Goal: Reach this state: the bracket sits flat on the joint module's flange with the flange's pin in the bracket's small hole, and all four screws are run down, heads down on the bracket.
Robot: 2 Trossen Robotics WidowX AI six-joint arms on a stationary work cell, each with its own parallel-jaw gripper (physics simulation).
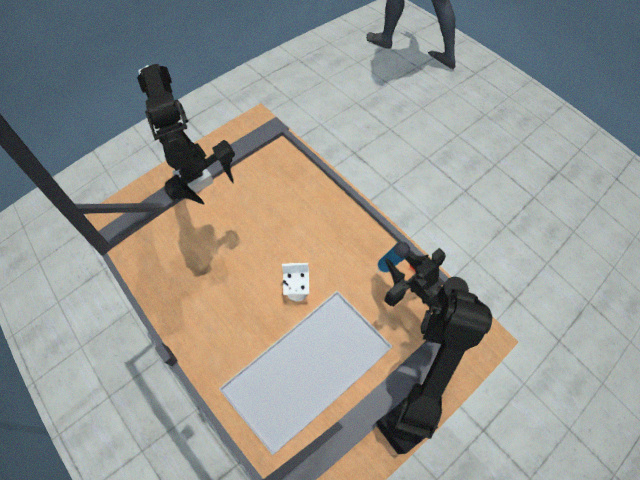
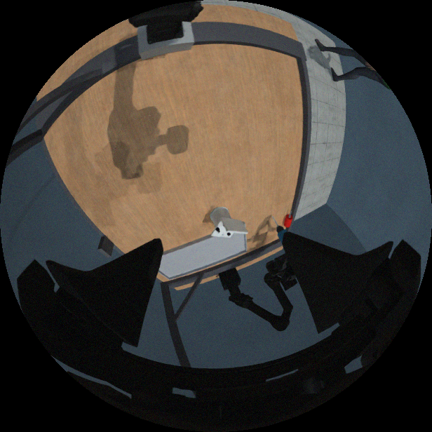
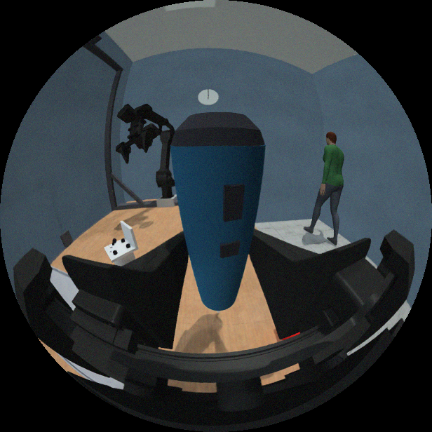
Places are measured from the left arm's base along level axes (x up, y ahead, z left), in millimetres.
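Pixels of known places: left gripper, fingertip midpoint: (image 1: 218,192); right gripper, fingertip midpoint: (image 1: 392,254); right arm's base, link origin: (image 1: 409,423).
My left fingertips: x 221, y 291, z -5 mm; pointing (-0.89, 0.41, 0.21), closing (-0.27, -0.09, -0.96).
Note:
Ahead of a thing's pixels: the offset from my left fingertips to its top centre. "spot": to the spot under its first point. Level surfaces: height alone.
The white bracket (image 1: 295,267) (image 2: 238,226) (image 3: 128,235) sits on the pale joint module {dx -200, dy +239, dz +60 mm} (image 1: 296,297) (image 2: 219,215) near the table's middle. Dark screw heads show on the bracket; one dark screw {dx -187, dy +227, dz +34 mm} (image 1: 285,282) (image 3: 114,241) near a corner stands higher than the others. Pin and small hole cannot be made out. My left gripper (image 1: 217,192) (image 2: 223,242) is open and empty, high over the table's far left end. My right gripper (image 1: 400,260) (image 3: 217,235) is shut on the blue screwdriver {spot: dx -123, dy +365, dz +257 mm} (image 1: 385,264) (image 2: 282,236) (image 3: 210,175), above the table's right side; its dark end points away from the wrist.
A grey-white mat {dx -260 mm} (image 1: 305,372) (image 2: 200,257) (image 3: 65,289) lies in front of the module. A red object {dx -230, dy +383, dz +382 mm} (image 1: 412,268) (image 2: 288,220) (image 3: 291,336) lies by the right edge, partly hidden by the right gripper. Dark rails (image 1: 341,180) border the table. A person (image 3: 333,165) stands beyond it.

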